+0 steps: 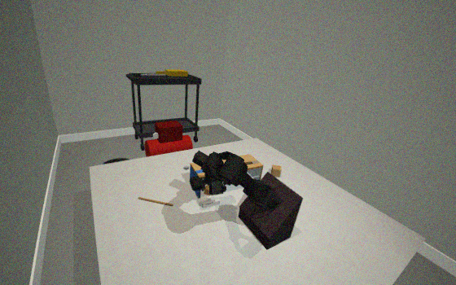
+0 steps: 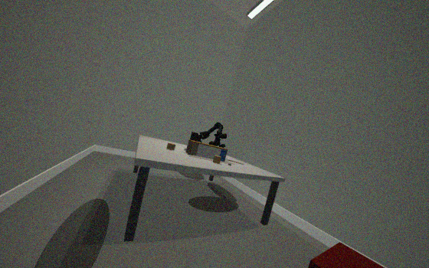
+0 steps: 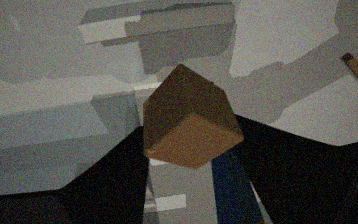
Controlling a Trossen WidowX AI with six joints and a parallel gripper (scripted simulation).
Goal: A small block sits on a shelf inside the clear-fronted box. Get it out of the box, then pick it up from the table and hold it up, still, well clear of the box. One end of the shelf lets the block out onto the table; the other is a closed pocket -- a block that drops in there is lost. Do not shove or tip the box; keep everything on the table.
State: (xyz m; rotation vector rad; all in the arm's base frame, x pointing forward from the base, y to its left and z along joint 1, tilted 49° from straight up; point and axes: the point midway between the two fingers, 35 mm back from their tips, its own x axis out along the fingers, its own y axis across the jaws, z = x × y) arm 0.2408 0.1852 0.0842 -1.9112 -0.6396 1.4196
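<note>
Now: gripper tip 1 cm below the tan block and 1 cm past it. The rest, counted from my gripper tip: thin wooden stick: 24 cm to the left, 6 cm below, 6 cm ahead; box: 16 cm to the right, 6 cm ahead.
</note>
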